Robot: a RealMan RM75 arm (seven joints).
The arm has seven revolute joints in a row. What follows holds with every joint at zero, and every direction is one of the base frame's.
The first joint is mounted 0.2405 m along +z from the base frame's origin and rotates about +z.
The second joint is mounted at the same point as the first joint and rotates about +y.
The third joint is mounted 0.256 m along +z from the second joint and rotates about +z.
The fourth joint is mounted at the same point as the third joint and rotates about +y.
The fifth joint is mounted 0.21 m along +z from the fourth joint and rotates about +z.
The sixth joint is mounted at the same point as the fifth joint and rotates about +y.
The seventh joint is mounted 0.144 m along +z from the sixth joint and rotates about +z.
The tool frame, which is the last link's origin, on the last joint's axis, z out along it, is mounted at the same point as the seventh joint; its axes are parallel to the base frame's.
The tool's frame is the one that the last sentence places.
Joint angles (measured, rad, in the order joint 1, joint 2, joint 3, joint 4, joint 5, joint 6, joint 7), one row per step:
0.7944 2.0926 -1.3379 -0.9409 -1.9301 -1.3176 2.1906
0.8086 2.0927 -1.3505 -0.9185 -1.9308 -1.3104 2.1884
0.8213 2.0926 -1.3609 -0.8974 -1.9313 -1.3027 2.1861
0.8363 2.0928 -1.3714 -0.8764 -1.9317 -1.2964 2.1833
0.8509 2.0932 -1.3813 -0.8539 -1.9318 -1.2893 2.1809
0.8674 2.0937 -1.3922 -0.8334 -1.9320 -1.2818 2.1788
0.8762 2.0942 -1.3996 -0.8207 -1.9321 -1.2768 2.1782
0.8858 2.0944 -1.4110 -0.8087 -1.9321 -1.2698 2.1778
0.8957 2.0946 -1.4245 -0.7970 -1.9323 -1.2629 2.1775
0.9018 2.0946 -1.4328 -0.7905 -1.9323 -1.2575 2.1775
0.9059 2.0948 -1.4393 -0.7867 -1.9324 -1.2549 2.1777
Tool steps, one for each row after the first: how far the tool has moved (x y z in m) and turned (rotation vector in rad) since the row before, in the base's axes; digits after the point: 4 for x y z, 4 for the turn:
-0.0006 -0.0001 -0.0047 -0.0113 -0.0122 0.0025
-0.0002 0.0002 -0.0041 -0.0084 -0.0109 0.0010
-0.0010 0.0001 -0.0041 -0.0097 -0.0112 0.0042
-0.0005 0.0001 -0.0041 -0.0092 -0.0110 0.0017
-0.0016 0.0002 -0.0040 -0.0082 -0.0115 0.0055
-0.0004 -0.0001 -0.0026 -0.0052 -0.0075 0.0016
-0.0007 -0.0002 -0.0029 -0.0048 -0.0101 0.0045
-0.0008 -0.0004 -0.0032 -0.0057 -0.0118 0.0062
-0.0006 0.0000 -0.0018 -0.0019 -0.0069 0.0041
-0.0005 -0.0003 -0.0013 -0.0026 -0.0052 0.0036

